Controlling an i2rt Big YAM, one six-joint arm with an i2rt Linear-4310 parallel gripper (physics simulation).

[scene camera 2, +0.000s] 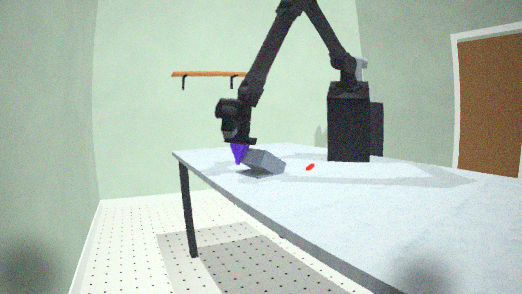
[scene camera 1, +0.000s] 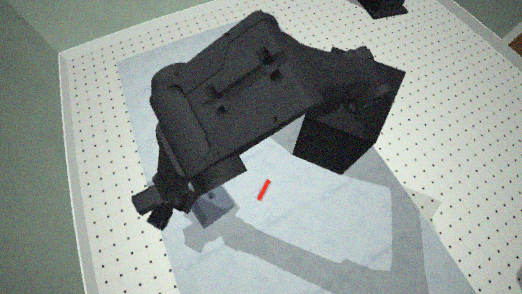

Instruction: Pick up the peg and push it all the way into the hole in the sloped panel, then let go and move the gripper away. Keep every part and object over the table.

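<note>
The red peg lies flat on the table, apart from the panel and the gripper. The grey-blue sloped panel stands on the table; its small dark hole shows in scene camera 1, right beside the dark arm parts. My gripper is shut and empty. Its purple fingers point down at the panel's left side in scene camera 2, low over the table; whether they touch the panel is unclear. In scene camera 1 the fingertips are hidden under the arm.
The arm's black base block stands at the table's back in scene camera 2, on the peg's far side. The table has its left corner close to the gripper. An orange shelf is on the wall behind.
</note>
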